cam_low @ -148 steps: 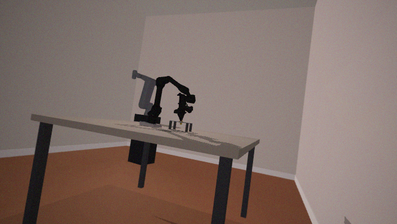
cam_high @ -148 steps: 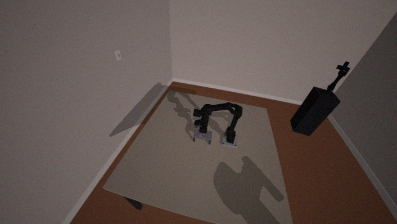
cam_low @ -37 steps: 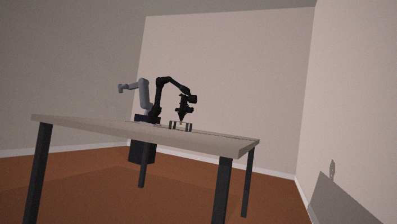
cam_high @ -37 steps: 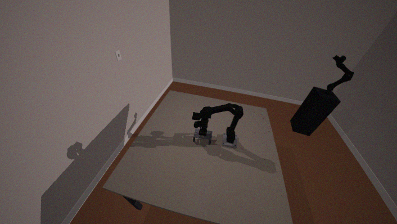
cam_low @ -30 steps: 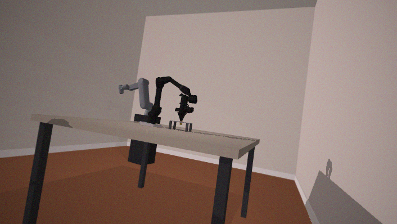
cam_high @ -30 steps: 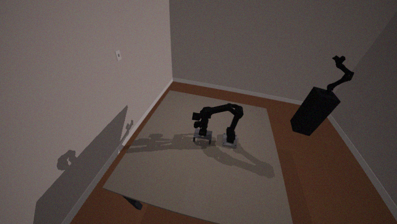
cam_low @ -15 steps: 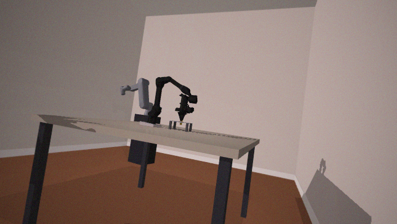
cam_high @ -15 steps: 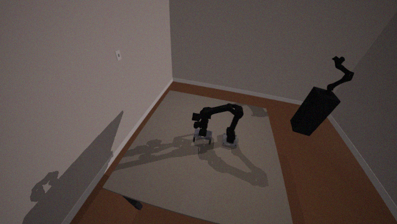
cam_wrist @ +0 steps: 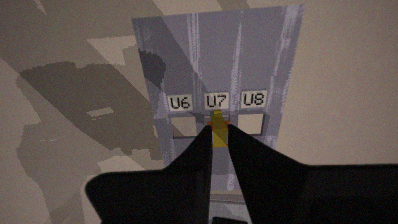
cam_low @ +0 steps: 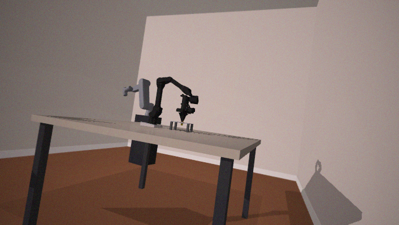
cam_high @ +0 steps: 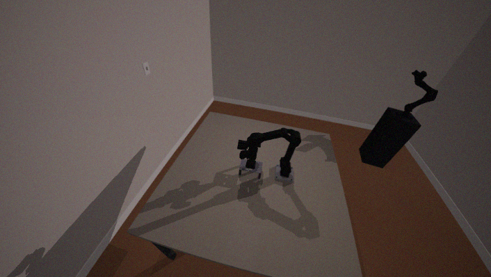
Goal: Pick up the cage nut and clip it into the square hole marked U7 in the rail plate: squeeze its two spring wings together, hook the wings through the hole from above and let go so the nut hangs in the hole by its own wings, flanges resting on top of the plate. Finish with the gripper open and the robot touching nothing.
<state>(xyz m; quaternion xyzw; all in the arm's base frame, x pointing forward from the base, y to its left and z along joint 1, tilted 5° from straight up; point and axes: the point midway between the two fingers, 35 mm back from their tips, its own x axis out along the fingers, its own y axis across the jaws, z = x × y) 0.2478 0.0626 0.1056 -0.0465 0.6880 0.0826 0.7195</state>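
Right now the cage nut is 1 cm below my gripper tip.
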